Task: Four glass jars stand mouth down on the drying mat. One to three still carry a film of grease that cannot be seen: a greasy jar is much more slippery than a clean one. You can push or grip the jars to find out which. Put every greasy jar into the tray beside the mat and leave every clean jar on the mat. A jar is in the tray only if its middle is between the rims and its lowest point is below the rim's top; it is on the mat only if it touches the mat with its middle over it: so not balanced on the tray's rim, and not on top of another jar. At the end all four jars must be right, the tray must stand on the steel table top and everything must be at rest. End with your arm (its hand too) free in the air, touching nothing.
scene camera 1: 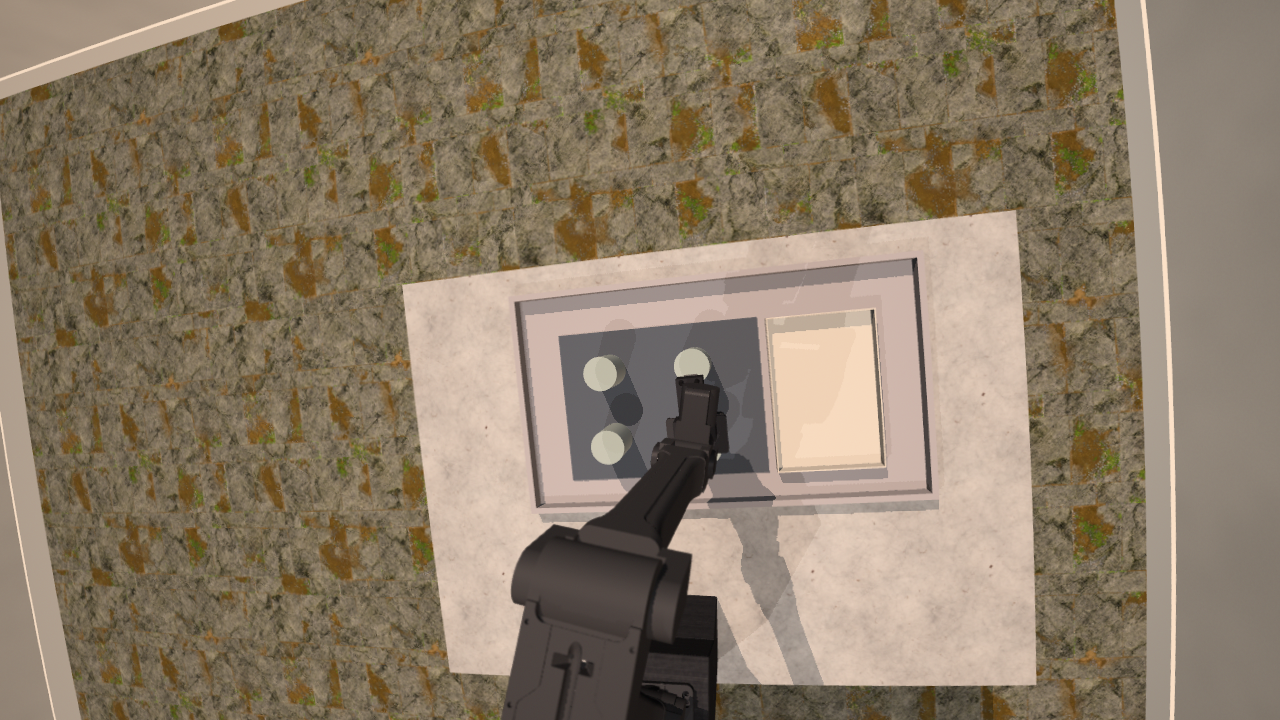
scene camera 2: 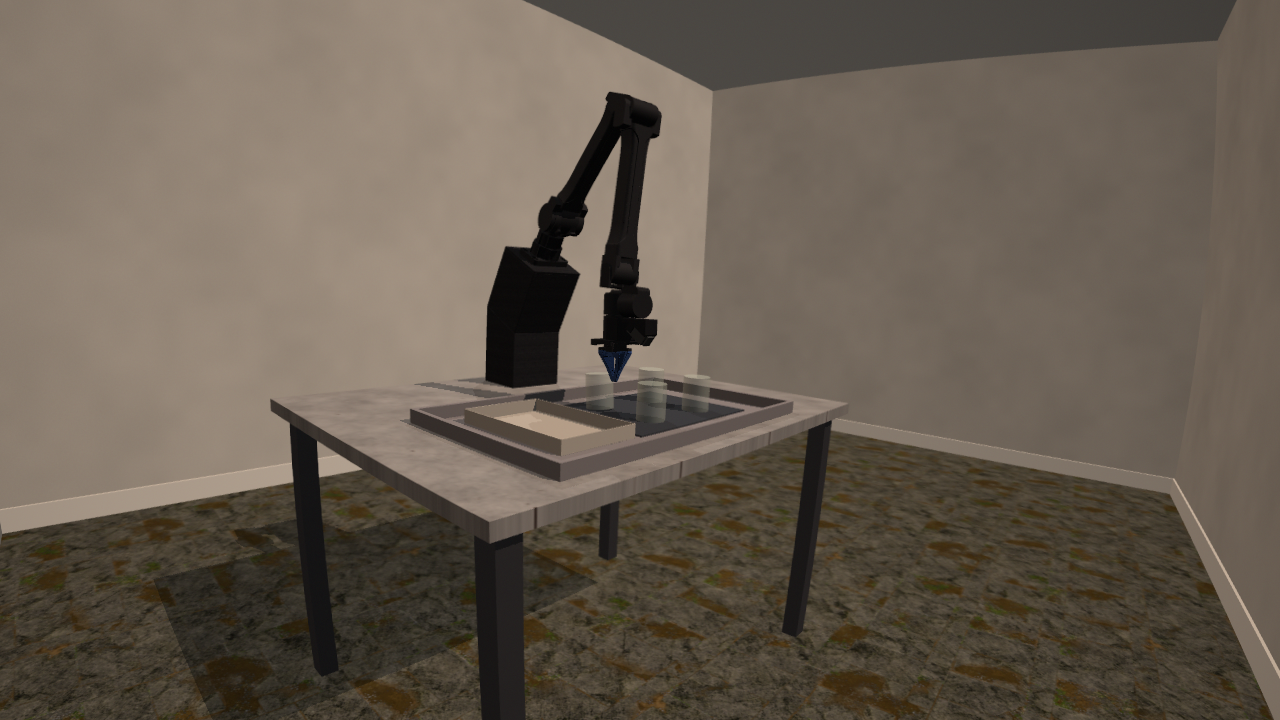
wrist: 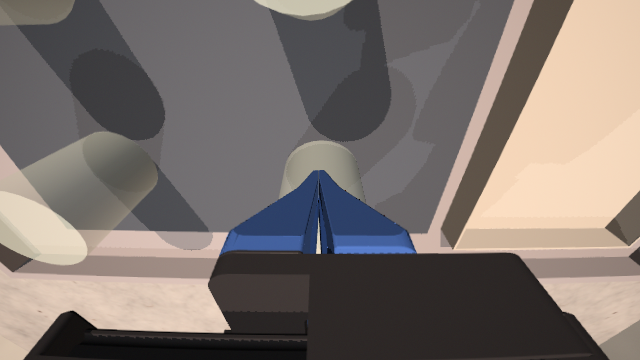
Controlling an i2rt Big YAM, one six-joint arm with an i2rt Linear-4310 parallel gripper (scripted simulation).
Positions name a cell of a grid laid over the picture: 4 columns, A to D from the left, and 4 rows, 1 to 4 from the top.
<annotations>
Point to a dark drying mat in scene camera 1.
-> C3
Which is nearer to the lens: the glass jar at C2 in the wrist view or the cream tray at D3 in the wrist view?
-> The glass jar.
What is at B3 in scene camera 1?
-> A glass jar.
</annotations>
